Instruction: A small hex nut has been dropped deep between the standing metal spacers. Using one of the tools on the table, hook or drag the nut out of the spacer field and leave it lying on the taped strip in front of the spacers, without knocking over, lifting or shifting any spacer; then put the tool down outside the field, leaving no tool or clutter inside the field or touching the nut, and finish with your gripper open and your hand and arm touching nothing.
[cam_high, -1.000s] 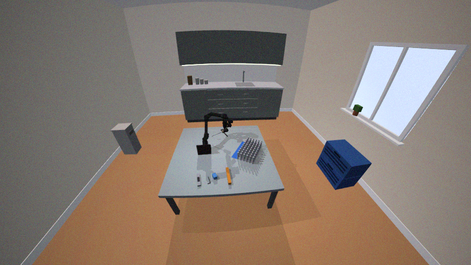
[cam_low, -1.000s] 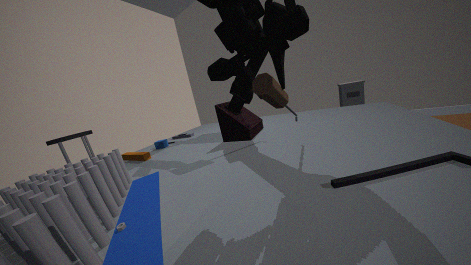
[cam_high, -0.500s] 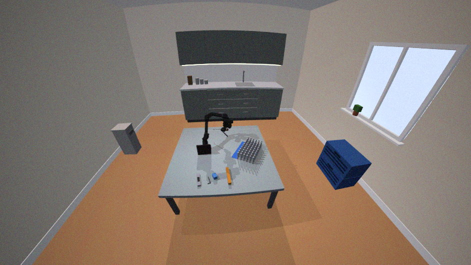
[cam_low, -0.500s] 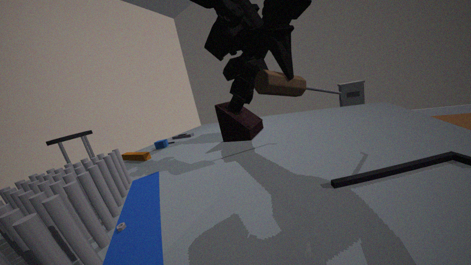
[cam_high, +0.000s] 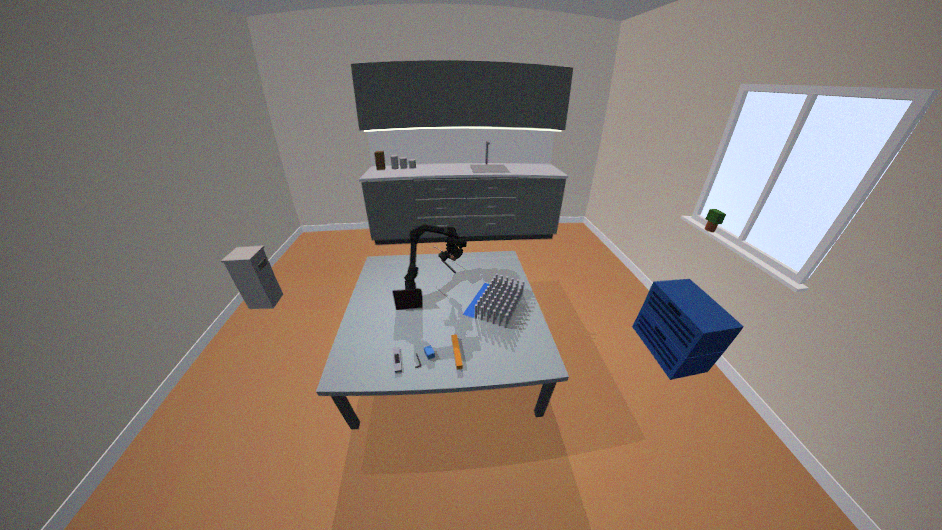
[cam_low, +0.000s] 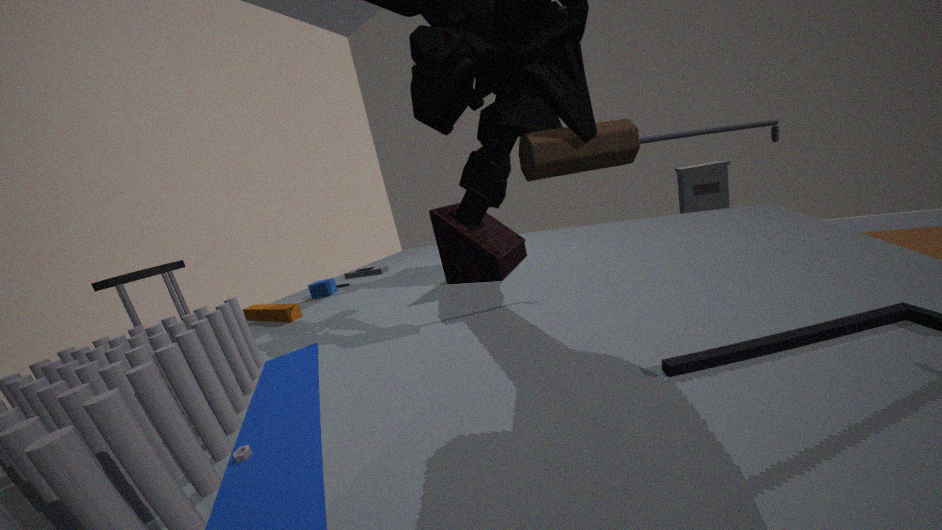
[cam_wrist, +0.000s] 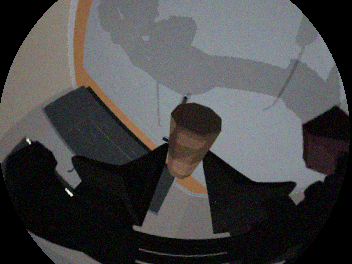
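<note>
Now: gripper tip 9 cm to the right of the hook tool, 6 cm past it and 1 cm above it. Round my gripper tip: hex nut 27 cm to the right, 21 cm ahead, 18 cm below; blue taped strip 29 cm to the right, 18 cm below, 16 cm ahead; orange block 72 cm to the right, 17 cm below, 5 cm behind.
</note>
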